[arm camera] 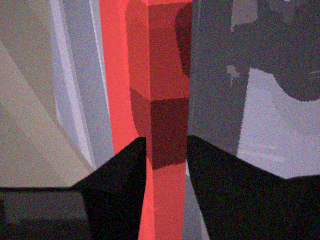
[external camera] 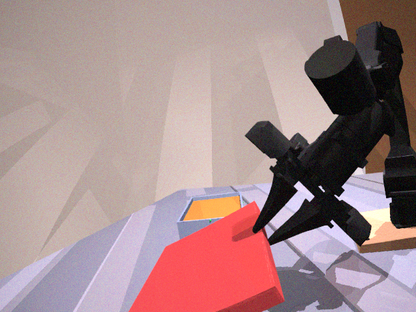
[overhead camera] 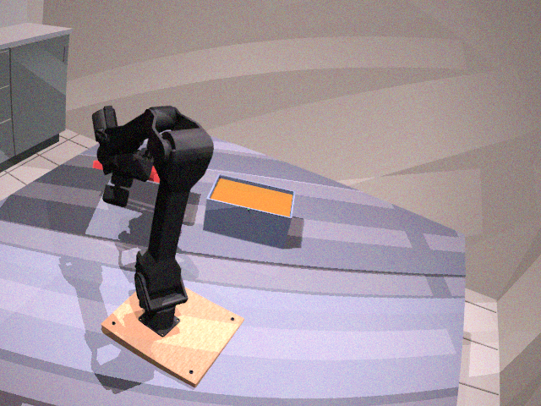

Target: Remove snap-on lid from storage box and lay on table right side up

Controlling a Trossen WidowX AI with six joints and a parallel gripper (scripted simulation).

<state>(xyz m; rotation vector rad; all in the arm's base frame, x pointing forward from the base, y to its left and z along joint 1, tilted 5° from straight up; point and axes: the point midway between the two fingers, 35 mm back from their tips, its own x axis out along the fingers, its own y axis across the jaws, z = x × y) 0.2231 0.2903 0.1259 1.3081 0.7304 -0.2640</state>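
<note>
Now: the red lid 70 mm ahead of my gripper tip, 30 mm below it and 20 mm to the left of it. Round my gripper tip: grey-blue storage box: 260 mm to the right, 180 mm ahead, 80 mm below.
</note>
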